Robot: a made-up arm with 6 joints. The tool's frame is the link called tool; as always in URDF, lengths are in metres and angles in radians.
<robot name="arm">
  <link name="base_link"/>
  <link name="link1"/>
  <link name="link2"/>
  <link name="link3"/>
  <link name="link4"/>
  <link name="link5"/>
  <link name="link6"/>
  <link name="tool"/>
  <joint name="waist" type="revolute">
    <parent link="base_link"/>
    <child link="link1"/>
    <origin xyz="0 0 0.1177" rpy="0 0 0"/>
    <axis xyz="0 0 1"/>
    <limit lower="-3.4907" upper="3.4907" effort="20" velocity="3.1"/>
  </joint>
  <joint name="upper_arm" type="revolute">
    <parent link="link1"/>
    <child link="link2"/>
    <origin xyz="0 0 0" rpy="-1.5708 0 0"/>
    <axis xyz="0 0 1"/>
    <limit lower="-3.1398" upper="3.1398" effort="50" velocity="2.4"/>
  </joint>
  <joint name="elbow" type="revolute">
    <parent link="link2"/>
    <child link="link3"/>
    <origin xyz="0 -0.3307 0" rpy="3.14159 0 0"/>
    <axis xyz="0 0 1"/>
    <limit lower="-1.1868" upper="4.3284" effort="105" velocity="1.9"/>
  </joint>
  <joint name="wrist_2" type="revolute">
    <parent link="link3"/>
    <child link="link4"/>
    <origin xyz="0 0 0" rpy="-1.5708 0 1.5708"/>
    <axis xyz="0 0 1"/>
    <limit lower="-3.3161" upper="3.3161" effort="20" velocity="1.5"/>
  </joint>
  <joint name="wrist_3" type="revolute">
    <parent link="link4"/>
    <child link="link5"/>
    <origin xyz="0 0 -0.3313" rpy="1.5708 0 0"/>
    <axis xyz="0 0 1"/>
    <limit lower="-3.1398" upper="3.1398" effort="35" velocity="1.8"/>
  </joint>
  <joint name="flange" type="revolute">
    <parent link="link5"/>
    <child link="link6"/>
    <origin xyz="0 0 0.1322" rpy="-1.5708 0 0"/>
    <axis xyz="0 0 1"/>
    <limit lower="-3.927" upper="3.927" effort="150" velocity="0.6"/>
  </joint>
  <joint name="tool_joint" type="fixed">
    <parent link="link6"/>
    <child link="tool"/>
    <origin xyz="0 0 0" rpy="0 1.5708 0"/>
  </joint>
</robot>
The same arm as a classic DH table. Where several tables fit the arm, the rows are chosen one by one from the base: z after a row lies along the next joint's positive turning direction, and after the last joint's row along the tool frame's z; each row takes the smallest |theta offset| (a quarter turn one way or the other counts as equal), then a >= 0, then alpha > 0; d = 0 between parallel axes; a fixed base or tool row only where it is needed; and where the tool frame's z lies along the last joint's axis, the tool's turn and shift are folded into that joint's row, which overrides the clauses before.
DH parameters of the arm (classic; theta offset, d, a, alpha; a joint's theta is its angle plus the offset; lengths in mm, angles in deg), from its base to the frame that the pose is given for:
waist: 0 117.7 0 -90
upper_arm: -90 0 330.7 180
elbow: 0 0 0 -90
wrist_2: 0 -331.3 0 90
wrist_3: 0 132.2 0 -90
flange: 90 0 0 90
tool (fixed): -90 0 0 0
Joint limits (deg, base to tool): -200..200 -179.9..179.9 -68..248 -190..190 -179.9..179.9 -225..225

